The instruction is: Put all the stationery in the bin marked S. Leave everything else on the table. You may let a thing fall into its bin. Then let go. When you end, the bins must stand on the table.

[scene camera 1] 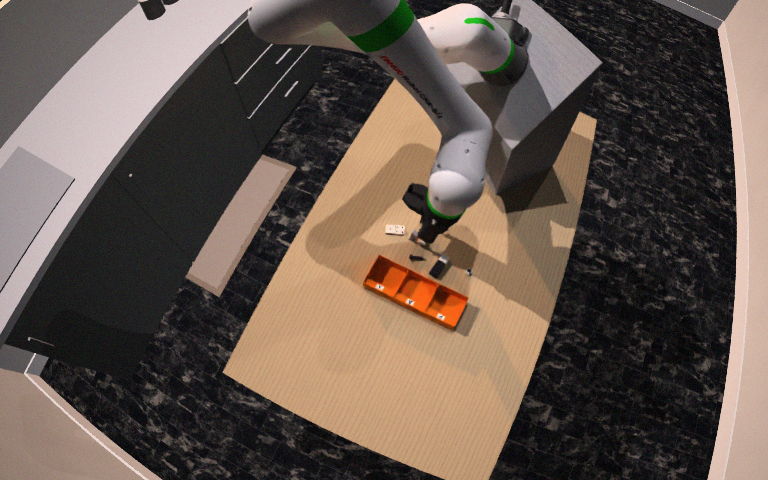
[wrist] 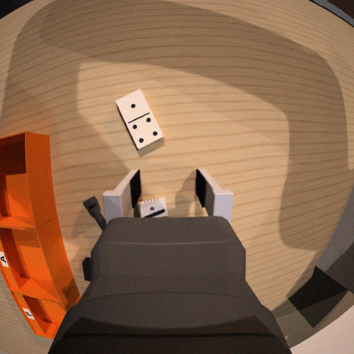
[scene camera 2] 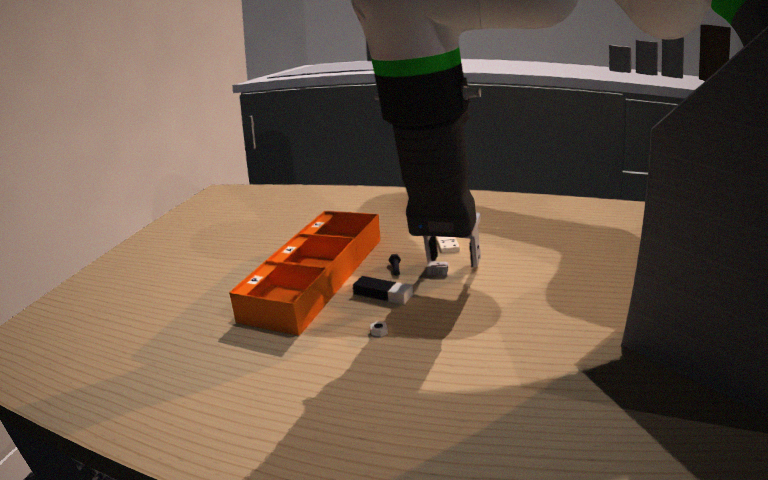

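Seen in the pictures: gripper, between the fingertips: [scene camera 1: 418, 231] [scene camera 2: 454, 261]; arm's base, origin of its link: [scene camera 1: 502, 60].
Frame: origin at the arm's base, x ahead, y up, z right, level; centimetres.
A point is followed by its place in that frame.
My gripper [scene camera 1: 428, 244] [scene camera 2: 451, 264] {x 40.6, y -31.9, z 9.4 cm} [wrist: 167, 180] is open and empty, low over the table. A small grey metal sharpener [scene camera 2: 437, 269] {x 42.4, y -31.7, z 6.4 cm} [wrist: 152, 207] lies below it, nearer the left finger in the wrist view, partly hidden there by the gripper body. An eraser with a black sleeve and white end [scene camera 1: 439, 266] {x 48.5, y -31.2, z 1.0 cm} [scene camera 2: 373, 288] {x 48.9, y -31.2, z 0.2 cm} lies between the sharpener and the orange bins; the gripper body hides most of it in the wrist view. The bin marked S [scene camera 1: 379, 286] {x 59.5, y -28.9, z 13.3 cm} [scene camera 2: 317, 224] {x 59.7, y -28.9, z 13.3 cm} [wrist: 38, 175] is the end compartment nearest the domino and stands on the table.
A black bolt [scene camera 1: 416, 258] {x 48.2, y -31.7, z 7.4 cm} [scene camera 2: 394, 263] {x 47.9, y -31.5, z 7.4 cm} [wrist: 91, 205] lies between the sharpener and the bins. A white domino [scene camera 1: 394, 229] {x 42.2, y -31.7, z 15.6 cm} [scene camera 2: 449, 245] {x 41.6, y -31.7, z 13.7 cm} [wrist: 139, 120] lies beyond the fingers. A grey nut [scene camera 1: 468, 272] {x 47.4, y -31.6, z -6.7 cm} [scene camera 2: 378, 333] {x 46.8, y -32.0, z -7.6 cm} lies past the eraser. Bins A [wrist: 59, 257] and P adjoin S.
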